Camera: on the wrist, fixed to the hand. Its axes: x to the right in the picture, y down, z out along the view.
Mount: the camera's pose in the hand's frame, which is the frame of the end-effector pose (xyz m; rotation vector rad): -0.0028 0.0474 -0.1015 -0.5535 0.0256 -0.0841
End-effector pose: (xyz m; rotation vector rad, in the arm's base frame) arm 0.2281 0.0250 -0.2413 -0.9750 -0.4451 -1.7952
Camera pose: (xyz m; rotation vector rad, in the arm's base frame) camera 0.2289 -0.0625 -0.3113 -1.3193 0.0403 -2.0531
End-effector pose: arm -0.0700 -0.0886 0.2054 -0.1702 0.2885 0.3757
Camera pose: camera -0.1156 -0.0680 0.1051 -0.7286 0.1959 0.3632
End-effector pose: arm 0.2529 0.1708 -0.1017 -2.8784 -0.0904 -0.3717
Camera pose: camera 0.2299 0.1002 -0.0178 2.7872 0.0981 0.4228
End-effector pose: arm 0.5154 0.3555 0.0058 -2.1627 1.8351 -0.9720
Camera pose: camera 0.4197 0.3761 0.0604 2.1050 -1.8572 0.4486
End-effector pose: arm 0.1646 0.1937 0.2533 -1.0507 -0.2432 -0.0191
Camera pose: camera 0.1874 0.1297 0.1641 -1.5888 -0.2656 -0.1841
